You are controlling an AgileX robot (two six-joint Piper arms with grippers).
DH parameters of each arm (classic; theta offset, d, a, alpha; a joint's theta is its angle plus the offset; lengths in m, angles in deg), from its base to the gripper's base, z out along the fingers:
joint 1: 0 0.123 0 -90
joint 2: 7.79 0 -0.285 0
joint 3: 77.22 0 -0.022 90
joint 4: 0 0.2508 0 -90
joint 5: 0 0 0.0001 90
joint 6: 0 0.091 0 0
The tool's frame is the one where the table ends.
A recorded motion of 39 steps. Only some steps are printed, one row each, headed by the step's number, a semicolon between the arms.
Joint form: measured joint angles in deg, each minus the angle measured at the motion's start. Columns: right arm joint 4, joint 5, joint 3, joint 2, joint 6, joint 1; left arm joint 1, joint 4, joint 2, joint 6, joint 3, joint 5.
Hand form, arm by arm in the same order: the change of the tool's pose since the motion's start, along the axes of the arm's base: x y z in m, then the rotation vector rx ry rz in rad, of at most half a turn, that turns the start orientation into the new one. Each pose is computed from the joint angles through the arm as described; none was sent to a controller.
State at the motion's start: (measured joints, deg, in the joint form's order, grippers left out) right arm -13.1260 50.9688 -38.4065 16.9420 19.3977 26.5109; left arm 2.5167 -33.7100 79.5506 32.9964 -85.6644 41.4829
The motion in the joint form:
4: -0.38 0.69 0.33 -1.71 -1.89 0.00; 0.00 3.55 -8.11 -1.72 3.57 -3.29
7: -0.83 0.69 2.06 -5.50 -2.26 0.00; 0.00 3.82 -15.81 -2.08 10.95 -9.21
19: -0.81 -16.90 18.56 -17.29 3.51 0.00; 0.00 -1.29 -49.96 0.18 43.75 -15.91
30: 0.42 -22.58 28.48 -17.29 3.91 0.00; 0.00 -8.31 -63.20 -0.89 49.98 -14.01
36: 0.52 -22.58 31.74 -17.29 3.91 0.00; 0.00 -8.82 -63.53 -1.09 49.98 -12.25
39: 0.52 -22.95 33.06 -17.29 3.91 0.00; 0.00 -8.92 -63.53 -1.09 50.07 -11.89
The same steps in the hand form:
4: -0.0054 -0.0034 -0.0016 -0.0279 -0.0211 0.0074; -0.0411 0.0034 0.0227 0.0322 -0.1165 0.0545
7: -0.0147 -0.0086 -0.0085 -0.0240 -0.0579 0.0054; -0.0752 0.0059 0.0226 0.0215 -0.2091 0.1093
19: -0.0138 -0.0027 -0.0637 0.1365 -0.2384 0.0393; -0.2111 0.0016 -0.0561 -0.0425 -0.3406 0.1460
30: 0.0007 0.0077 -0.1100 0.1243 -0.1599 0.0634; -0.2593 -0.0061 -0.0738 -0.1802 -0.4259 0.1025
36: 0.0037 0.0092 -0.1286 0.1020 -0.1075 0.0625; -0.2612 -0.0081 -0.0755 -0.1875 -0.4057 0.0826
39: 0.0047 0.0099 -0.1356 0.0949 -0.0924 0.0635; -0.2611 -0.0085 -0.0764 -0.1882 -0.3991 0.0787

